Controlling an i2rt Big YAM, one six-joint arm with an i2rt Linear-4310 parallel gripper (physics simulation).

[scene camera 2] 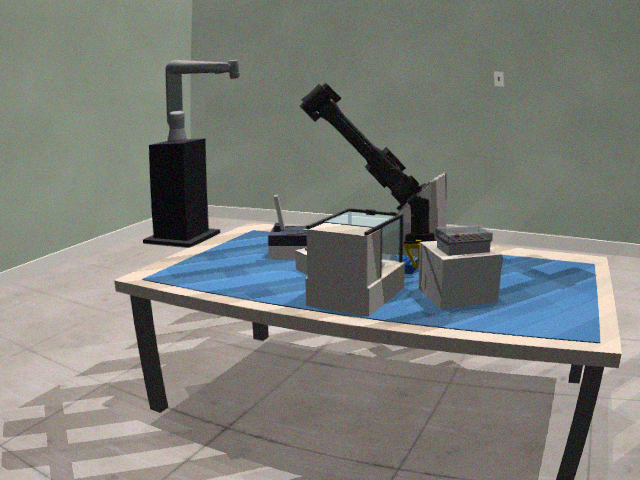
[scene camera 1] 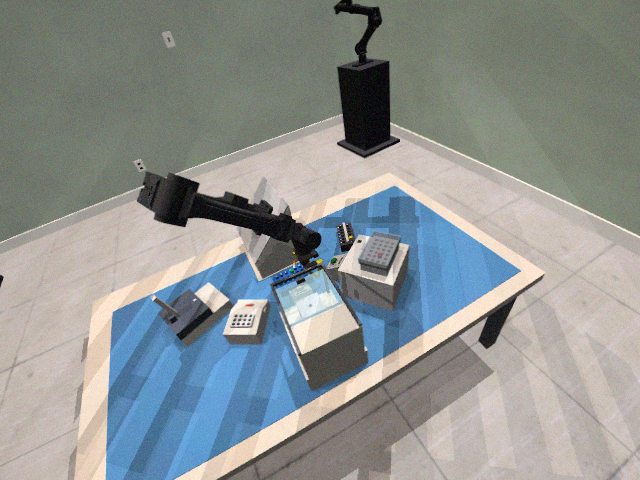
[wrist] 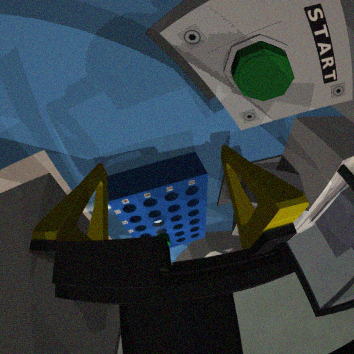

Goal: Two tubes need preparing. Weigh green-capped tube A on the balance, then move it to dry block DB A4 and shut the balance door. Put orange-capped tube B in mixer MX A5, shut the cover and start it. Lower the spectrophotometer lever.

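Observation:
My gripper [scene camera 1: 307, 259] [scene camera 2: 412, 263] [wrist: 161, 158] is open and empty, its yellow fingers spread above the blue rack [scene camera 1: 281, 276] [wrist: 155, 176]. Green-capped tube A [scene camera 1: 292, 270] [wrist: 164, 239] is in the rack, mostly hidden by the gripper body in the wrist view. An orange cap [scene camera 1: 294, 264] shows at the rack. The balance [scene camera 1: 333, 356] [scene camera 2: 337, 271] has glass panels; its door's state is unclear. The mixer block [scene camera 1: 379, 253] [scene camera 2: 463, 242] has its clear cover down. The dry block [scene camera 1: 245, 322] stands beside the spectrophotometer [scene camera 1: 188, 317] [scene camera 2: 286, 238], whose lever [scene camera 1: 165, 305] [scene camera 2: 279, 211] is raised.
A green START button [scene camera 1: 334, 260] [wrist: 263, 71] is on a panel near the mixer. A black rack [scene camera 1: 345, 237] stands behind it. An upright grey panel [scene camera 1: 263, 229] [scene camera 2: 436, 204] stands beside the arm. The balance and mixer flank the space near the gripper.

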